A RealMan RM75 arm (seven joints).
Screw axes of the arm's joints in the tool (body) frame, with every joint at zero. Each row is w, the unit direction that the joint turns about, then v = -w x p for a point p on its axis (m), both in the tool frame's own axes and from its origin. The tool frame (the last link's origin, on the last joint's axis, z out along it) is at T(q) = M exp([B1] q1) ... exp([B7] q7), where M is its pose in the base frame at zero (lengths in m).
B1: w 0 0 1 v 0.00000 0.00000 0.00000
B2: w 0 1 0 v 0.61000 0.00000 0.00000
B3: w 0 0 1 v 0.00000 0.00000 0.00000
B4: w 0 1 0 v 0.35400 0.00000 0.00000
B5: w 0 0 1 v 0.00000 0.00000 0.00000
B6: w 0 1 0 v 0.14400 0.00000 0.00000
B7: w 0 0 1 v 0.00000 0.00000 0.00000
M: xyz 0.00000 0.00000 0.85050 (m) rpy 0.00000 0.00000 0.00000 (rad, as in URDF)
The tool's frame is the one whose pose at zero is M.
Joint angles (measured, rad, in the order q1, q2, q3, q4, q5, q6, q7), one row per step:
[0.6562 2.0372 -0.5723 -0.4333 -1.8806 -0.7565 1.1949]
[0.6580 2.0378 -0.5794 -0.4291 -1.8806 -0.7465 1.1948]
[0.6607 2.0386 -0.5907 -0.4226 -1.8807 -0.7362 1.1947]
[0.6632 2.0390 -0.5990 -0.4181 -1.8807 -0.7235 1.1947]
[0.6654 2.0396 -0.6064 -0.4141 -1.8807 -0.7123 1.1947]
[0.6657 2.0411 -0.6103 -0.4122 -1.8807 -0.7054 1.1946]
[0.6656 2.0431 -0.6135 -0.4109 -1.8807 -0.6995 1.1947]
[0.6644 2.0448 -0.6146 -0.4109 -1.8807 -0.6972 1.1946]
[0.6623 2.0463 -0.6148 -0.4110 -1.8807 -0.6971 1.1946]
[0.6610 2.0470 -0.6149 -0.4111 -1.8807 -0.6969 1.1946]
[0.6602 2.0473 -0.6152 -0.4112 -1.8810 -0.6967 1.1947]
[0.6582 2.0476 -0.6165 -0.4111 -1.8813 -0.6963 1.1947]
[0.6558 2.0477 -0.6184 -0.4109 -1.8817 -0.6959 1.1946]
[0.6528 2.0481 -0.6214 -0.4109 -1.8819 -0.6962 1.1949]
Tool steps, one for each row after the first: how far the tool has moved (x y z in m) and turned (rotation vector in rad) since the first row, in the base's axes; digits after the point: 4 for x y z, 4 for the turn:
[0.0002 0.0002 -0.0016 -0.0031 -0.0064 -0.0038]
[0.0000 0.0003 -0.0045 -0.0108 -0.0142 -0.0060]
[0.0002 0.0008 -0.0060 -0.0133 -0.0228 -0.0105]
[0.0004 0.0011 -0.0075 -0.0157 -0.0303 -0.0144]
[0.0007 0.0009 -0.0087 -0.0170 -0.0341 -0.0178]
[0.0010 0.0006 -0.0101 -0.0183 -0.0367 -0.0210]
[0.0015 0.0001 -0.0109 -0.0189 -0.0373 -0.0232]
[0.0021 -0.0008 -0.0117 -0.0199 -0.0363 -0.0252]
[0.0025 -0.0013 -0.0120 -0.0202 -0.0359 -0.0265]
[0.0028 -0.0016 -0.0122 -0.0206 -0.0362 -0.0272]
[0.0035 -0.0023 -0.0125 -0.0218 -0.0370 -0.0289]
[0.0045 -0.0032 -0.0128 -0.0234 -0.0385 -0.0307]
[0.0054 -0.0043 -0.0134 -0.0260 -0.0396 -0.0322]

